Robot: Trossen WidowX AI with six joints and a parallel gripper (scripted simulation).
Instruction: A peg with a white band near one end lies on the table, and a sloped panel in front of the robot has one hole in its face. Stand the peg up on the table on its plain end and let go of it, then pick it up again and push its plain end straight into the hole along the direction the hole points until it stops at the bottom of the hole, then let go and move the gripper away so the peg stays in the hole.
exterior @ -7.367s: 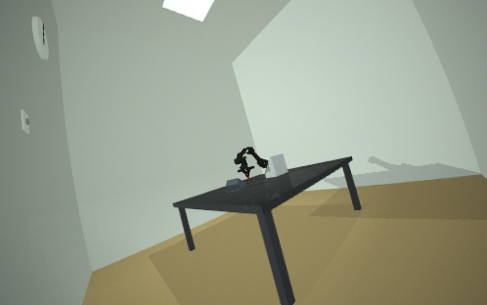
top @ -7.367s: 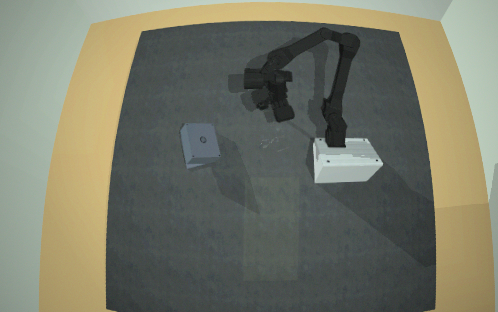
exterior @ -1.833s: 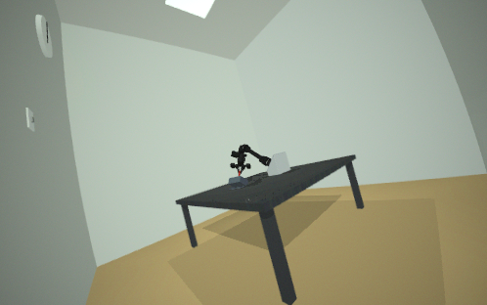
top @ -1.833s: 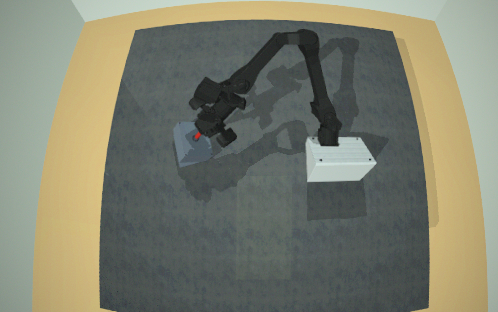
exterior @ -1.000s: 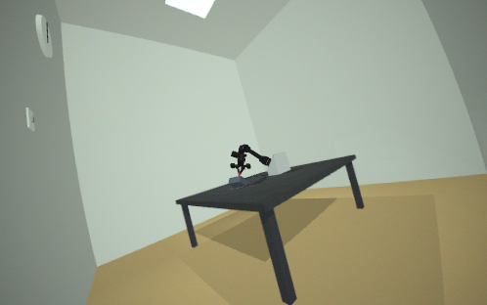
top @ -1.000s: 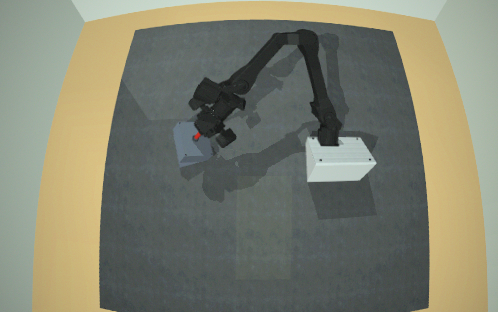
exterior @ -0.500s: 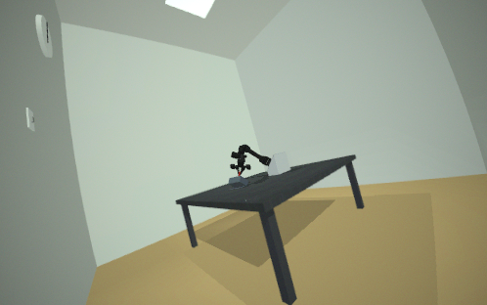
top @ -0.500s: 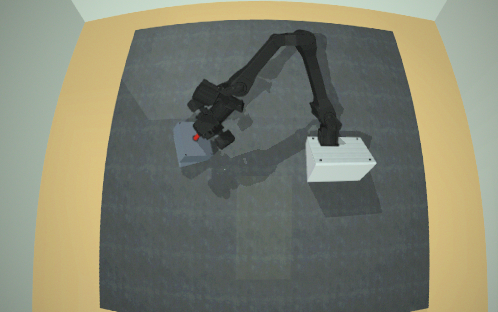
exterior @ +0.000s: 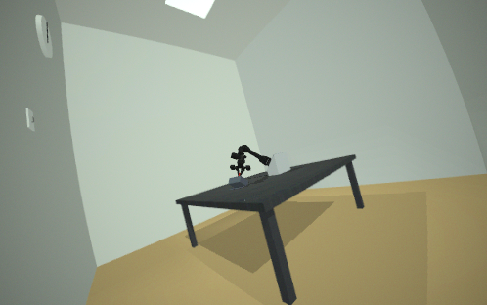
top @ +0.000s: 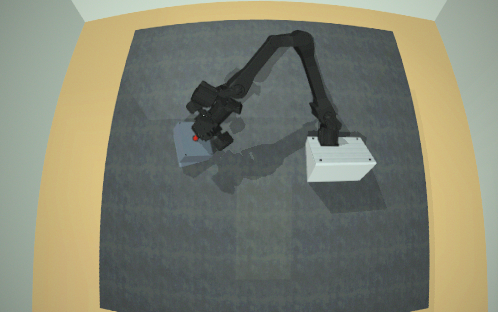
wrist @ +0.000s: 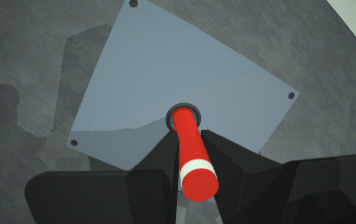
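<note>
Now: gripper tip 30 mm short of the grey sloped panel, 10 mm to the right of it and 50 mm above it. From my gripper tip the other things lie so: peg: 10 mm behind, 10 mm above.
</note>
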